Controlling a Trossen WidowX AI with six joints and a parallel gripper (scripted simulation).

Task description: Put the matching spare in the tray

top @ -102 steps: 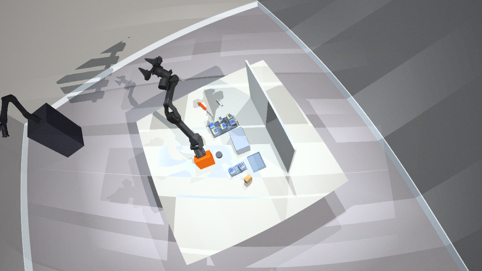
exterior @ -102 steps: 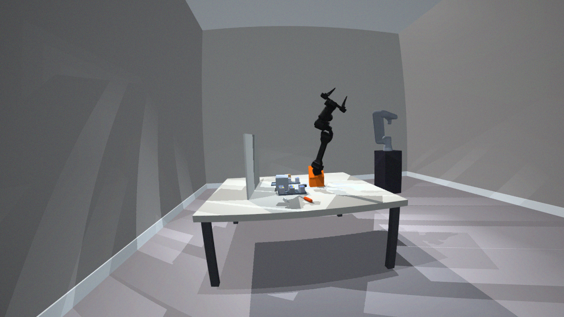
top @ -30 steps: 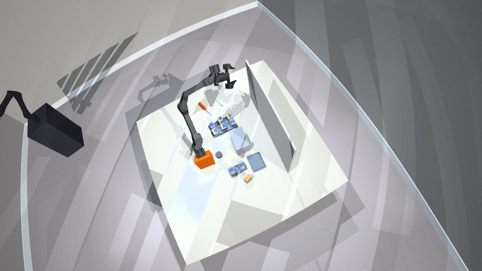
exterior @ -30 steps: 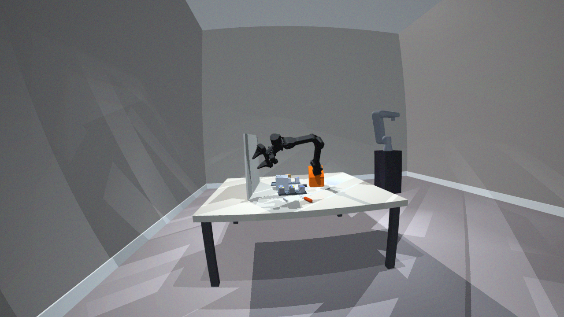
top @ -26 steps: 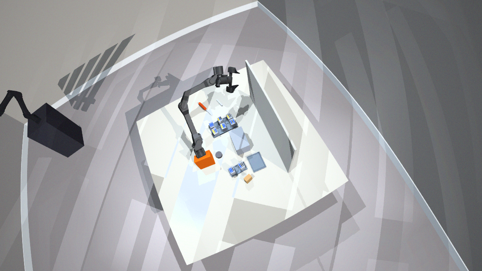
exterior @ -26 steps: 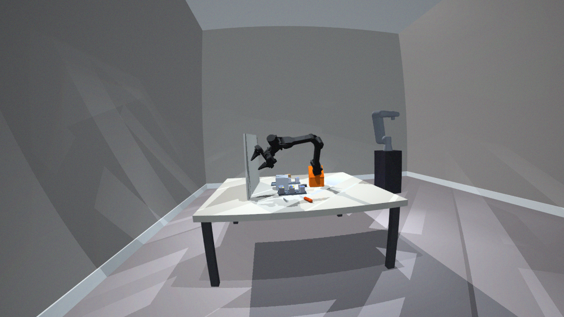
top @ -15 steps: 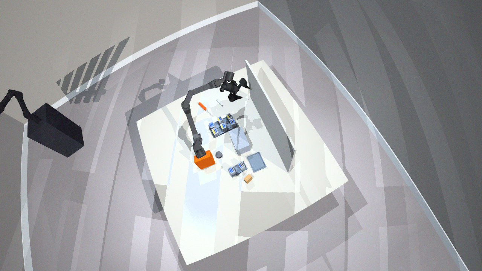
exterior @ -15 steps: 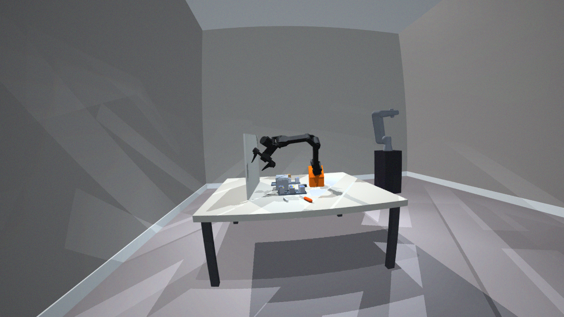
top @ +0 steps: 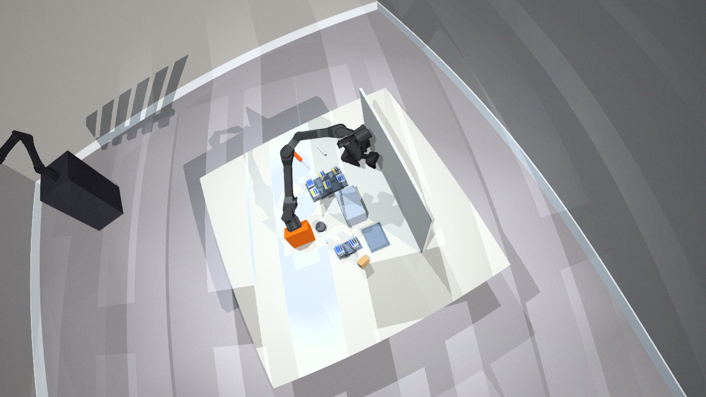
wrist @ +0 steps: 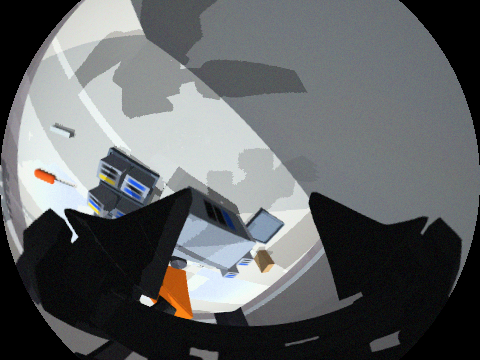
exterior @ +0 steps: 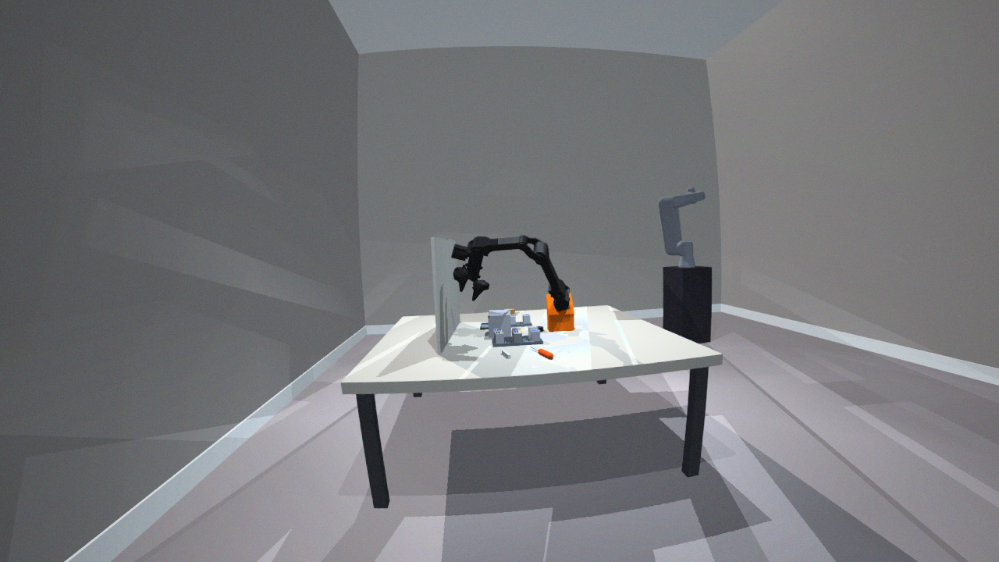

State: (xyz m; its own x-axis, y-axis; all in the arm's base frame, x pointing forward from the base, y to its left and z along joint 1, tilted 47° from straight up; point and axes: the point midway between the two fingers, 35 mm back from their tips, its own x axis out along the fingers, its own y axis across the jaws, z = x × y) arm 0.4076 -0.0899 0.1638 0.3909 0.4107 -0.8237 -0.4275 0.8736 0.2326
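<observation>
Right now the grey spare unit is 230 mm to the right of my gripper tip, 230 mm behind it and 150 mm below it. From my gripper tip the other things lie so: tall upright panel (110 mm to the right, 80 mm ahead, 30 mm above); tray (260 mm to the right, 190 mm below, 130 mm behind); mounted unit (150 mm behind, 140 mm below, 60 mm to the right).
</observation>
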